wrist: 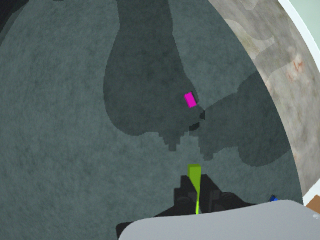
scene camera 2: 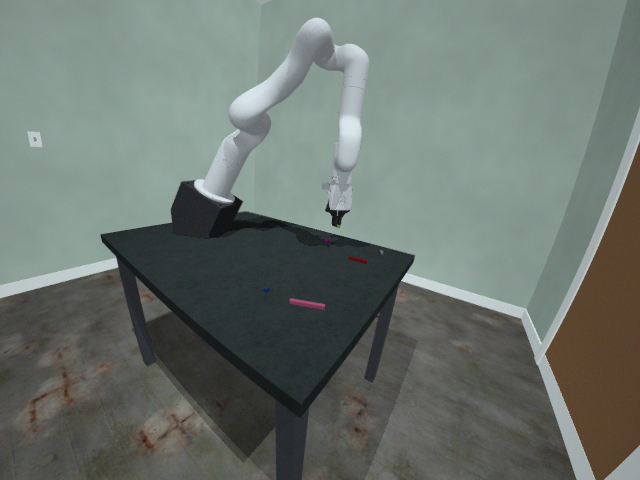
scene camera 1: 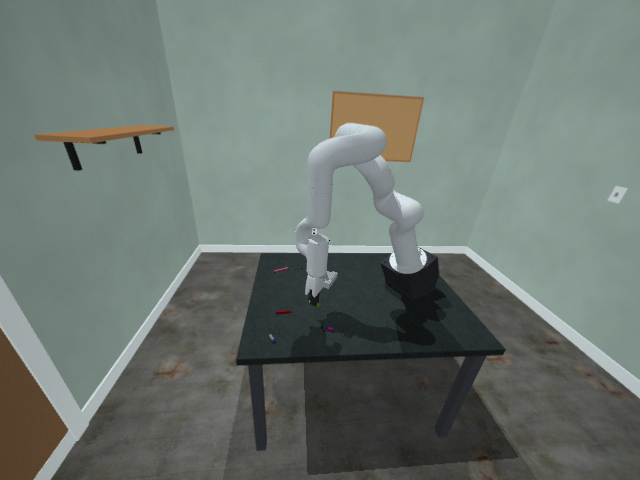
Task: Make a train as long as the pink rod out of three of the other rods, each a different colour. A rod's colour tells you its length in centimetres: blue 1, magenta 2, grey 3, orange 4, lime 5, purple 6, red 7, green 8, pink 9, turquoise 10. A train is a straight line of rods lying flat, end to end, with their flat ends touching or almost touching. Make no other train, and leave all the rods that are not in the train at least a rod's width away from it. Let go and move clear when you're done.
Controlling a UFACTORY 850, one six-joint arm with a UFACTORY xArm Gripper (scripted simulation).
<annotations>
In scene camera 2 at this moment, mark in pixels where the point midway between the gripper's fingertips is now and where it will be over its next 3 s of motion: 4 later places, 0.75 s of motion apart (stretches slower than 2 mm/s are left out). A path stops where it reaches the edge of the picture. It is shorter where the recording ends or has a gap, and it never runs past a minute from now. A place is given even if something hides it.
My gripper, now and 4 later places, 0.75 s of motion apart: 336, 226; 383, 232; 385, 241; 383, 254; 383, 256
</annotations>
